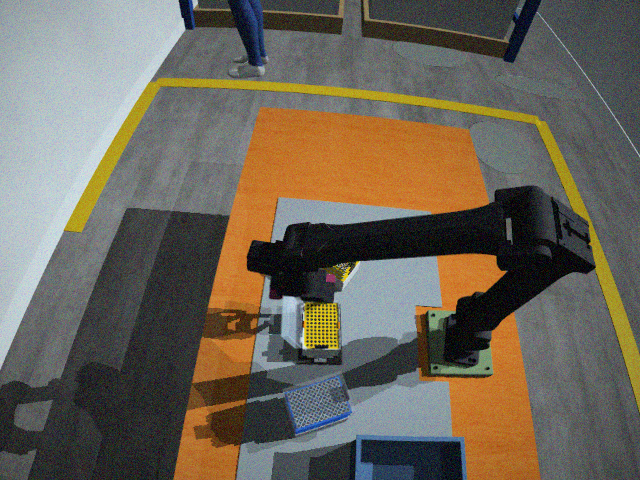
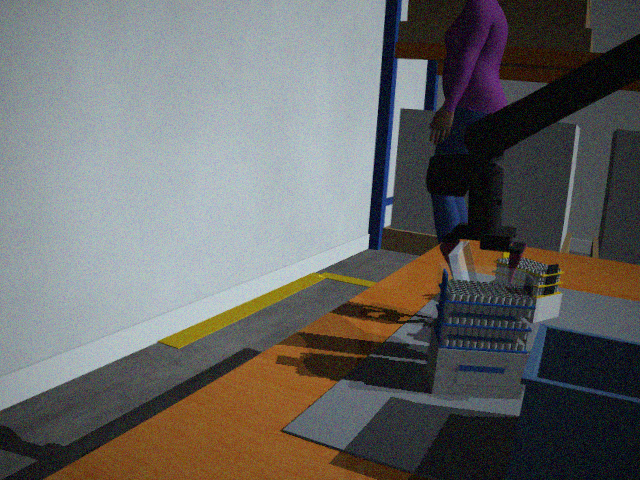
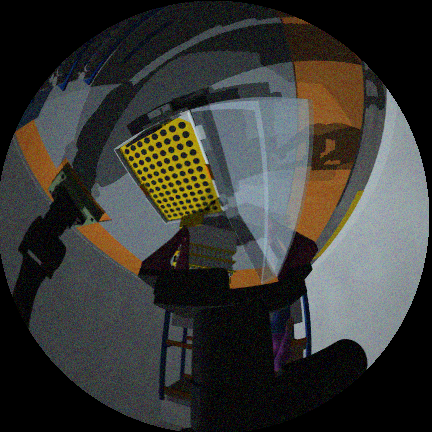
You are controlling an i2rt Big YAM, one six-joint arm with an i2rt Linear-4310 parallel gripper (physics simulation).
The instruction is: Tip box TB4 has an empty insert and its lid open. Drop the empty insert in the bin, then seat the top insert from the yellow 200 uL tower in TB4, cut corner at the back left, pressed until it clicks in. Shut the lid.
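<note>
TB4 (image 1: 320, 358) stands on the grey mat with its clear lid (image 1: 292, 322) (image 2: 461, 262) (image 3: 287, 150) open, raised along the left side. The yellow empty insert (image 1: 321, 325) (image 3: 172, 170), with open dark holes, sits in the box. My gripper (image 1: 305, 289) (image 2: 480, 271) (image 3: 225, 223) is open and empty, above the far end of TB4; the raised lid reaches up beside one finger, between the fingers' sides. Whether they touch is unclear. The yellow 200 uL tower (image 1: 347, 270) (image 2: 545, 284) (image 3: 212, 250) stands behind TB4, partly hidden by the gripper. The bin (image 1: 409, 439) (image 2: 578, 439) stands at the near right.
A blue-edged tip tower (image 1: 317, 403) (image 2: 485, 330) stands in front of TB4, turned at an angle. The arm's green base plate (image 1: 434, 369) is to the right on the orange table (image 1: 361, 149). A person (image 1: 253, 36) (image 2: 475, 67) stands beyond the table.
</note>
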